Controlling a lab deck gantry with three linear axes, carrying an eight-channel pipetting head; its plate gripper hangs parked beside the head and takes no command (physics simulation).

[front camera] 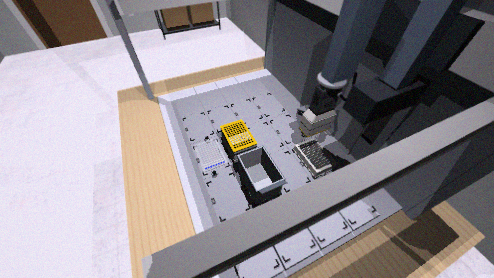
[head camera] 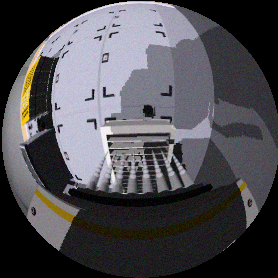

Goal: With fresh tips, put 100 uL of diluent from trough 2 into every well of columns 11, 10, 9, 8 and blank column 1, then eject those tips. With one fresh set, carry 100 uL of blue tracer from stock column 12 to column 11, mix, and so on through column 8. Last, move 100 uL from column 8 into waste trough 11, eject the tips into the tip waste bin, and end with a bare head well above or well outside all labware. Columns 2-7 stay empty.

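Observation:
The pipetting head point(front camera: 318, 122) is at the right in the front view, over the far end of the trough rack point(front camera: 303, 158) point(head camera: 140, 130). In the head view its grey channels point(head camera: 135, 177) reach down towards the rack's slots; their lower ends, tips and the exact trough are hard to make out. The well plate point(front camera: 210, 152) lies at the left with a blue column along its near edge. The yellow tip rack point(front camera: 238, 135) point(head camera: 29, 95) stands beside it. The tip waste bin point(front camera: 272, 188) point(head camera: 50, 162) stands nearer. The parked plate gripper point(front camera: 371, 135) is dark; its fingers cannot be made out.
A grey frame beam point(front camera: 320, 180) crosses the front view before the deck. The dark gantry columns point(front camera: 350, 40) rise above the head. A wooden border point(front camera: 145, 165) runs along the deck's left. Grey shadow lies beside the trough rack in the head view.

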